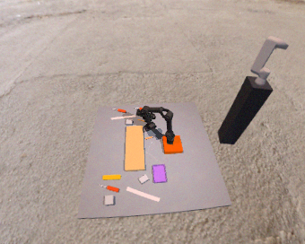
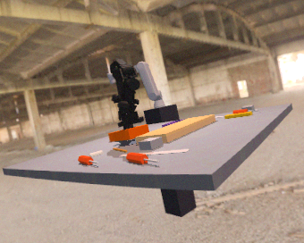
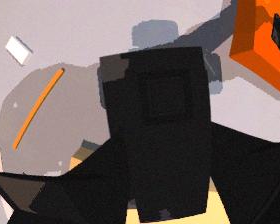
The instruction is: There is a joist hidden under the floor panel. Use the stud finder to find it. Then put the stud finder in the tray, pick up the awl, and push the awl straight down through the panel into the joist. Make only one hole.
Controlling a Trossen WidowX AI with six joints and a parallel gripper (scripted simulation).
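My gripper tip is 20 mm below the stud finder. Round my gripper tip: purple tray (470 mm to the left, 140 mm behind, 110 mm below); then awl (120 mm below, 70 mm to the left, 20 mm behind); then yellow bar (570 mm to the left, 290 mm ahead, 110 mm below).
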